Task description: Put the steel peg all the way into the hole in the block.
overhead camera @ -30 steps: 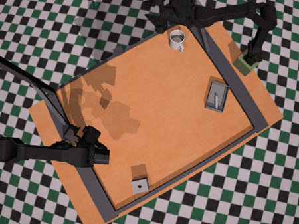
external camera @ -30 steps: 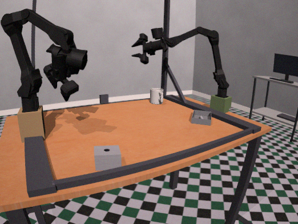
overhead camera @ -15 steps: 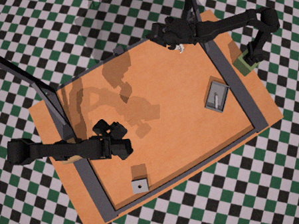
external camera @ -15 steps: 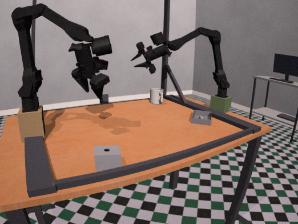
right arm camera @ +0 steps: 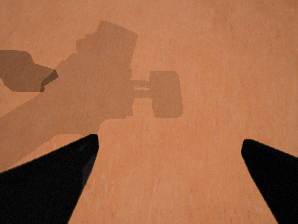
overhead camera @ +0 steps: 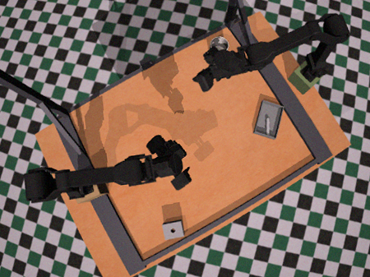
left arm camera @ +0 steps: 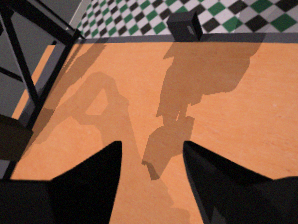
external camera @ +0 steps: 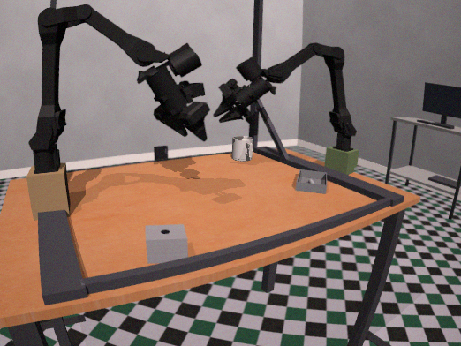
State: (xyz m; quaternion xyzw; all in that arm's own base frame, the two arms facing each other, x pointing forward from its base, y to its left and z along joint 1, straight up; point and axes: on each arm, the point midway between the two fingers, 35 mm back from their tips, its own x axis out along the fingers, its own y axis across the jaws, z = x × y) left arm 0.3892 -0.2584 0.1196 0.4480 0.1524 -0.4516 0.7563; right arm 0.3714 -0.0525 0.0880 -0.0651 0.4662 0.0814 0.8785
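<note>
Now: left hand 24 cm short of the grey tray, 20 cm to the right of it and 20 cm above it. The rest, counted from my left hand: grey block (45 cm ahead, 36 cm to the right, 17 cm below).
</note>
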